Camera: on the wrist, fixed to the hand. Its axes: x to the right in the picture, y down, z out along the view.
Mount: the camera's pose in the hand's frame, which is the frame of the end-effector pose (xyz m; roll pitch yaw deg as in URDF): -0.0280 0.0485 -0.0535 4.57 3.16 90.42
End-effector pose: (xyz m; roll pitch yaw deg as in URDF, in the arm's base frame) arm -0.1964 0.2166 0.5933 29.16 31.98 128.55
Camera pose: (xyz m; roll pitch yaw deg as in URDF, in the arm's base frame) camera -0.2275 0.1458 0.5885 39.20 -22.07 -155.56
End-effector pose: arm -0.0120 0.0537 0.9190 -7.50 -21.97 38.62
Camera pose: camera -0.0406 0.0835 0.8535 -17.70 10.04 124.99
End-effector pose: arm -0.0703 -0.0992 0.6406 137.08 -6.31 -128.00
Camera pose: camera -0.0476 -0.0716 0.7093 -165.97 -45.65 134.90
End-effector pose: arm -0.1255 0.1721 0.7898 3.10 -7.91 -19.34
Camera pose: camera -0.1281 0.2274 0.7356 -3.36 0.12 71.07
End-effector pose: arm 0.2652 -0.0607 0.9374 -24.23 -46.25 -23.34
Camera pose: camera 0.3018 -0.0522 0.8697 -45.00 18.87 46.43
